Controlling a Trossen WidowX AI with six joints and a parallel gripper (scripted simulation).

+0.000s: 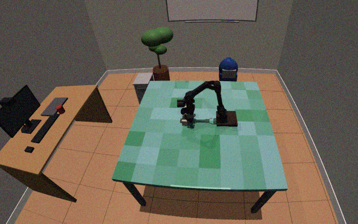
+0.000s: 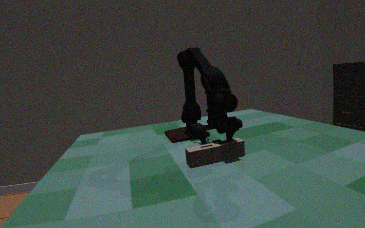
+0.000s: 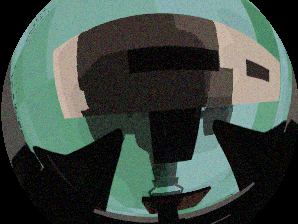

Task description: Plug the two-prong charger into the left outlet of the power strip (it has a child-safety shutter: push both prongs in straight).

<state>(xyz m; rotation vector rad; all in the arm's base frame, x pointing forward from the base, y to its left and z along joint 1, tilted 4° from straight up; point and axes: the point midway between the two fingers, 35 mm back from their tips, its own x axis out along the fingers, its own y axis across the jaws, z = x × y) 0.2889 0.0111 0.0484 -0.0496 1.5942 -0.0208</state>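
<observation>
Right now my gripper tip is 3 cm short of the charger and 1 cm below it.
</observation>
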